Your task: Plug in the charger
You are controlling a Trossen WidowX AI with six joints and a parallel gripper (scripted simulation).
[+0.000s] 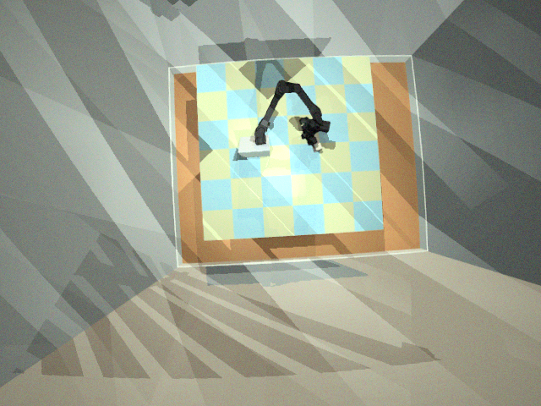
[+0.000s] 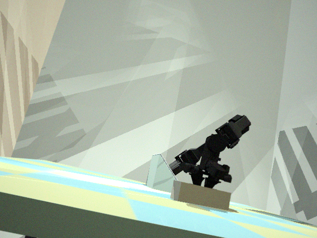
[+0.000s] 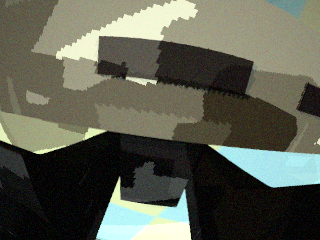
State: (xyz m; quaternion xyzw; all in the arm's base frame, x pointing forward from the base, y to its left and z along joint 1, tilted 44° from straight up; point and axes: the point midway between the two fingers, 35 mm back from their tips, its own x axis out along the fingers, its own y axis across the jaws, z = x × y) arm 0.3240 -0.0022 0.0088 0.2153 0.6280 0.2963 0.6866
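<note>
Right now the dark charger is 2 cm ahead of my gripper tip and 1 cm above it.
</note>
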